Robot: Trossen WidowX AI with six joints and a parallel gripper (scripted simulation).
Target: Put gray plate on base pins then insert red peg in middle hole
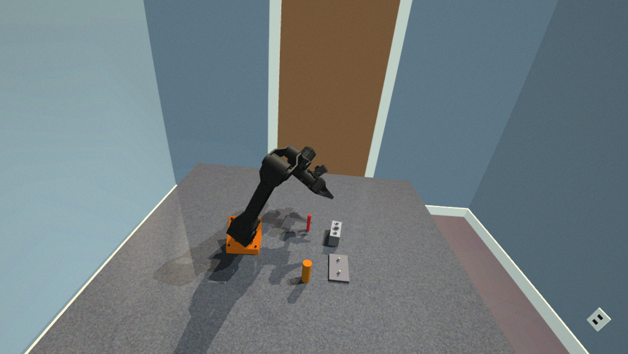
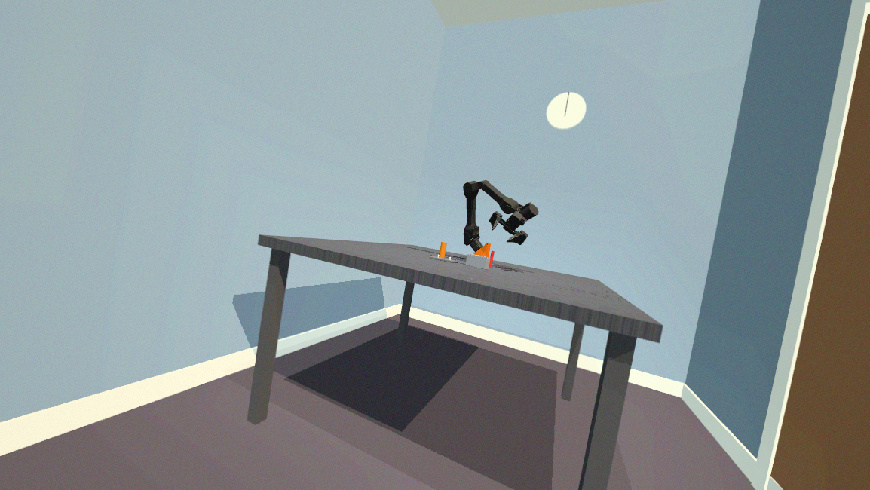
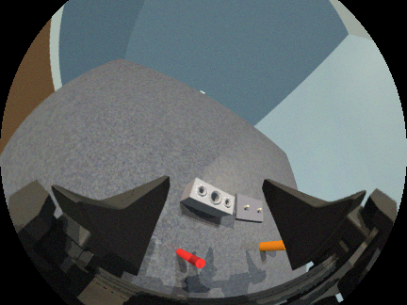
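My gripper tip is now 12 cm above the gray plate, 7 cm to the left of it and 3 cm short of it. From my gripper tip the other things lie so: base: 23 cm to the right, 15 cm below, 4 cm ahead; red peg: 11 cm below, 8 cm behind, 4 cm to the right; orange cylinder: 29 cm to the right, 11 cm below, 8 cm behind.
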